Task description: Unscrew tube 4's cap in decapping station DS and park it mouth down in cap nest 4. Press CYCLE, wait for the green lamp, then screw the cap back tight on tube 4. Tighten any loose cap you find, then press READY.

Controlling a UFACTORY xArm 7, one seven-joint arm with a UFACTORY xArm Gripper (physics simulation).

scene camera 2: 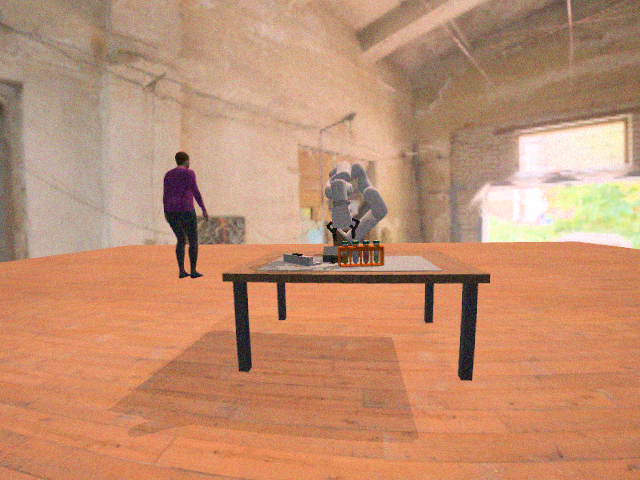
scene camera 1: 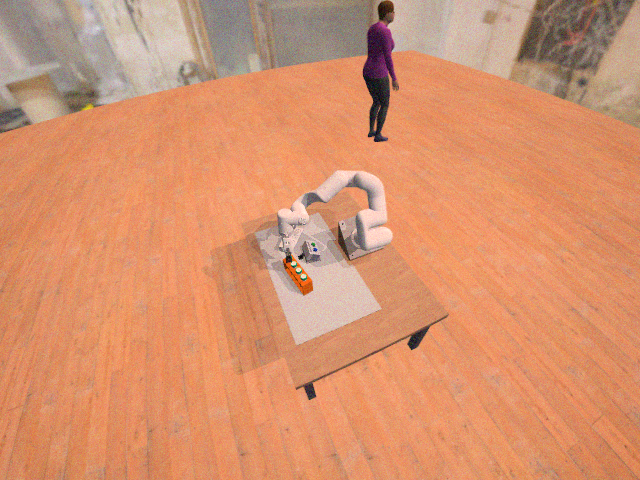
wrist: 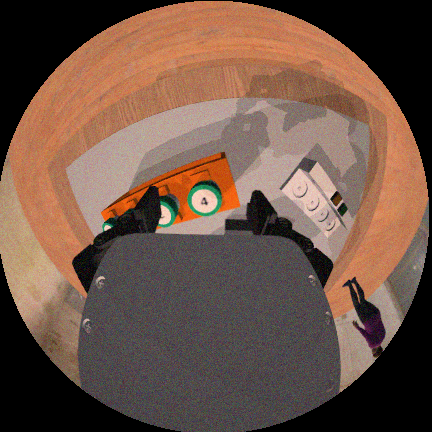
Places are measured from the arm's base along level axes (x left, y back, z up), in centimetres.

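Pixels of known places: gripper, between the fingertips: (scene camera 2: pixel 344 239) (scene camera 1: pixel 288 256) (wrist: pixel 204 200); arm's base, origin of its link: (scene camera 2: pixel 349 240).
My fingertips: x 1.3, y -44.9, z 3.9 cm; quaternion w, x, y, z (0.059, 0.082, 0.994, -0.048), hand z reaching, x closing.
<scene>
For each thing: its top centre in the pictures, then the offset to it from my fingertips. "*": a spot on its surface instead. Level surfaces: height alone.
- Tube 4's white-and-green cap, centre of its top: (wrist: pixel 203 201) (scene camera 2: pixel 345 241) dx +0.2, dy +0.4, dz -0.7 cm
- orange rack, centre of its top: (wrist: pixel 149 212) (scene camera 2: pixel 360 244) (scene camera 1: pixel 296 268) dx +7.8, dy +2.2, dz -2.6 cm
- Cap 3, centre of its top: (wrist: pixel 160 214) dx +5.3, dy +1.6, dz -0.7 cm
- white block, a spot on its surface: (wrist: pixel 307 179) * dx -18.2, dy +1.4, dz -11.8 cm
- dark orange lamp window, a spot on its surface: (wrist: pixel 336 198) * dx -23.5, dy +3.5, dz -7.6 cm
- black part, a spot on its surface: (wrist: pixel 237 225) * dx -4.0, dy +10.3, dz -10.6 cm
- grey mat, height of its surface: dz -12.9 cm
- wooden table, height of its surface: dz -13.3 cm
Tube 4's white-and-green cap (wrist: pixel 205 199) (scene camera 2: pixel 344 242) sits at the end of the orange rack (scene camera 1: pixel 305 285) (scene camera 2: pixel 361 265) (wrist: pixel 229 182). My gripper (scene camera 1: pixel 288 255) (scene camera 2: pixel 343 236) (wrist: pixel 204 200) is open and empty above that end, its fingers on either side of cap 4 in the wrist view. Cap 3 (wrist: pixel 166 212) is partly hidden by the left finger. A white block (wrist: pixel 307 179) has several round nests with no green cap on them. Beside them are a dark orange lamp window (wrist: pixel 336 198) and a dark green one (wrist: pixel 342 209), both looking unlit.
A grey box with a green and a blue button (scene camera 1: pixel 311 251) stands beside the rack, towards the arm base. A black part (wrist: pixel 237 225) shows beside the right finger. The grey mat (scene camera 1: pixel 336 310) lies on the wooden table (scene camera 1: pixel 413 304). A person (scene camera 1: pixel 379 67) (scene camera 2: pixel 180 201) stands away from it.
</scene>
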